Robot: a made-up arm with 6 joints. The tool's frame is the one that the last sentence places.
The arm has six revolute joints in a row. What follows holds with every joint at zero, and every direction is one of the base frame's.
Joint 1 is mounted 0.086 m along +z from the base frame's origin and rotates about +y.
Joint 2 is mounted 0.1 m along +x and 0.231 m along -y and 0.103 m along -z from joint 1 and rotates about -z.
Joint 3 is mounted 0.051 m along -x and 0.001 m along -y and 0.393 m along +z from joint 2 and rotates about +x.
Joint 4 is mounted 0.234 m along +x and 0.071 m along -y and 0.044 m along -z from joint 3 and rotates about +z.
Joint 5 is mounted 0.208 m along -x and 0.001 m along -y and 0.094 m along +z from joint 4 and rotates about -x.
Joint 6 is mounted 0.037 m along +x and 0.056 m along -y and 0.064 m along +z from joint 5 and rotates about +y.
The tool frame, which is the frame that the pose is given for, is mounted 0.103 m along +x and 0.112 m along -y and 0.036 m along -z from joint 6; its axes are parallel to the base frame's.
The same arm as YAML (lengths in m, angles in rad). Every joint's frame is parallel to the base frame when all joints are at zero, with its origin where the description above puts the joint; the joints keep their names.
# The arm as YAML. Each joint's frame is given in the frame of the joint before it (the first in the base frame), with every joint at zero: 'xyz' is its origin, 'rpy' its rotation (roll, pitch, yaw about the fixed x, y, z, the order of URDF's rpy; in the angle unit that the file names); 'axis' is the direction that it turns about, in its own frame. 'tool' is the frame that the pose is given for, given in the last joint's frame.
units:
  length: m
  angle: rad
joints:
  - name: joint 1
    type: revolute
    origin:
      xyz: [0.0, 0.0, 0.086]
      rpy: [0.0, 0.0, 0.0]
    axis: [0.0, 1.0, 0.0]
  - name: joint 2
    type: revolute
    origin:
      xyz: [0.1, -0.231, -0.103]
      rpy: [0.0, 0.0, 0.0]
    axis: [0.0, 0.0, -1.0]
  - name: joint 3
    type: revolute
    origin:
      xyz: [-0.051, -0.001, 0.393]
      rpy: [0.0, 0.0, 0.0]
    axis: [1.0, 0.0, 0.0]
  - name: joint 4
    type: revolute
    origin:
      xyz: [0.234, -0.071, -0.044]
      rpy: [0.0, 0.0, 0.0]
    axis: [0.0, 0.0, 1.0]
  - name: joint 5
    type: revolute
    origin:
      xyz: [-0.208, -0.001, 0.094]
      rpy: [0.0, 0.0, 0.0]
    axis: [-1.0, 0.0, 0.0]
  - name: joint 6
    type: revolute
    origin:
      xyz: [0.037, -0.056, 0.064]
      rpy: [0.0, 0.0, 0.0]
    axis: [0.0, 1.0, 0.0]
tool:
  origin:
    xyz: [0.103, -0.112, -0.036]
    rpy: [0.0, 0.0, 0.0]

